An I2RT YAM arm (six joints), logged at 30 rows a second.
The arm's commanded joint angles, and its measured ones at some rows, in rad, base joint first. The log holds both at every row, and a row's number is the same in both.
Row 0, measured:
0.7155, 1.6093, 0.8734, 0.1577, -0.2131, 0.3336
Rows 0 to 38, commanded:
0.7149, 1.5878, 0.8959, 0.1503, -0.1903, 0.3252
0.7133, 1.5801, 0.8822, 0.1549, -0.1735, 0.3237
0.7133, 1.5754, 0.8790, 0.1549, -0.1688, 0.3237
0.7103, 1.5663, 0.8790, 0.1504, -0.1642, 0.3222
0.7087, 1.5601, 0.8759, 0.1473, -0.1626, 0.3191
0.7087, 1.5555, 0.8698, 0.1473, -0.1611, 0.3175
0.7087, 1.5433, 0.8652, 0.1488, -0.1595, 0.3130
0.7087, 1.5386, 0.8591, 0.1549, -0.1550, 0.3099
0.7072, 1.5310, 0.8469, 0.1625, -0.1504, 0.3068
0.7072, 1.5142, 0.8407, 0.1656, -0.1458, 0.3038
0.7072, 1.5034, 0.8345, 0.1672, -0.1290, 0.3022
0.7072, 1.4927, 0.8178, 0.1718, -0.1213, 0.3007
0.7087, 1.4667, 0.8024, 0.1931, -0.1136, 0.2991
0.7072, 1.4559, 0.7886, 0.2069, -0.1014, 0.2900
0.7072, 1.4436, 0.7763, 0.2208, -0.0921, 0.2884
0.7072, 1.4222, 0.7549, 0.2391, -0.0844, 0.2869
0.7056, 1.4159, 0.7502, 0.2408, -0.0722, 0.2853
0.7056, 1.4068, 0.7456, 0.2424, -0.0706, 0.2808
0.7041, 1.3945, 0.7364, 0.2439, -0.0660, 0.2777
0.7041, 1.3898, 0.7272, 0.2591, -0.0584, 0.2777
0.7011, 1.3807, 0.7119, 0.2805, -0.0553, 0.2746
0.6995, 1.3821, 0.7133, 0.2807, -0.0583, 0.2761
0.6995, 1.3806, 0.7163, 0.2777, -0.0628, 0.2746
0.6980, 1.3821, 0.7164, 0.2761, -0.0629, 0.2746
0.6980, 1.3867, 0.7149, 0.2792, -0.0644, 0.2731
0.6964, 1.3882, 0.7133, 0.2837, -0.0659, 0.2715
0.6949, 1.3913, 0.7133, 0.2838, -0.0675, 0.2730
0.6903, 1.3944, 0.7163, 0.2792, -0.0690, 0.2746
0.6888, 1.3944, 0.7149, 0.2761, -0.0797, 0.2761
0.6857, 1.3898, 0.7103, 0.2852, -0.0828, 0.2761
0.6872, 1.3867, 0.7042, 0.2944, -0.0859, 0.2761
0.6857, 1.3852, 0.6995, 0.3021, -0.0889, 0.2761
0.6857, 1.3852, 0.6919, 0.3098, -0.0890, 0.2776
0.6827, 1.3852, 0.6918, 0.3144, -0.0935, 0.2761
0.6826, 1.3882, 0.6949, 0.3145, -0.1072, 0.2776
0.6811, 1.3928, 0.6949, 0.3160, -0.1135, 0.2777
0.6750, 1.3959, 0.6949, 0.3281, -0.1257, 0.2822
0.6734, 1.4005, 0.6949, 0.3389, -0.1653, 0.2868
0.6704, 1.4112, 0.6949, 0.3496, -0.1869, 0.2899
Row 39, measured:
0.6811, 1.4059, 0.6971, 0.2657, -0.1047, 0.2855
